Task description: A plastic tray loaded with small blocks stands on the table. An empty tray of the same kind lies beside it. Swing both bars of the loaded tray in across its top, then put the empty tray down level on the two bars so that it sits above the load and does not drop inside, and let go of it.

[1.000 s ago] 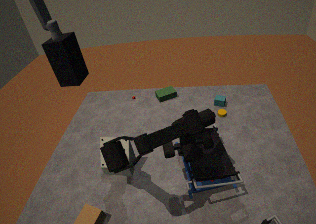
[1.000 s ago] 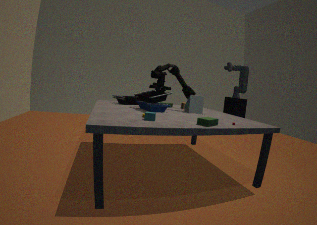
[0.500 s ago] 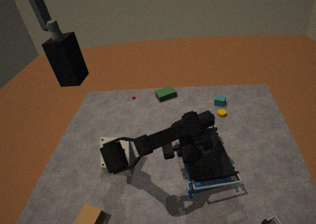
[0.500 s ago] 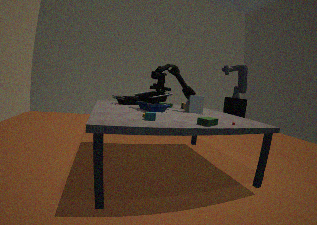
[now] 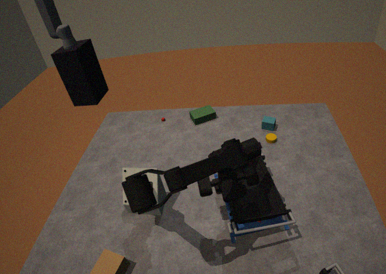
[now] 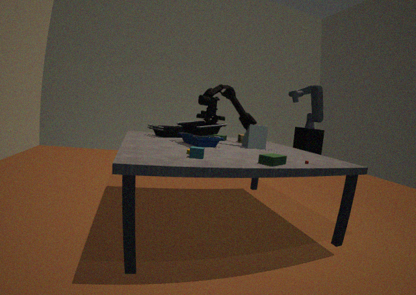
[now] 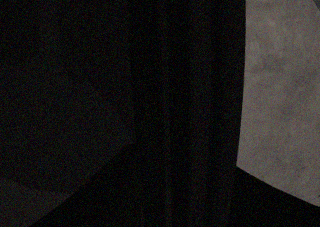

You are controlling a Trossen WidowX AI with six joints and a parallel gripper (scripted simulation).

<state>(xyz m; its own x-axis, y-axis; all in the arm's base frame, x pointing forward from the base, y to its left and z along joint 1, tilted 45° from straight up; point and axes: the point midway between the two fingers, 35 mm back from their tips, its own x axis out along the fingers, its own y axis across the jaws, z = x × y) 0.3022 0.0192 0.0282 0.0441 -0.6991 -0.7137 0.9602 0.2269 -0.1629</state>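
Now: gripper tip 70 mm short of the tray, 20 mm to the right of it and 20 mm below it. Also, from my gripper tip: yellow disc 380 mm to the left, 180 mm ahead, 80 mm below; then teal block 480 mm to the left, 180 mm ahead, 70 mm below; then box 370 mm behind, 280 mm to the right, 60 mm below.
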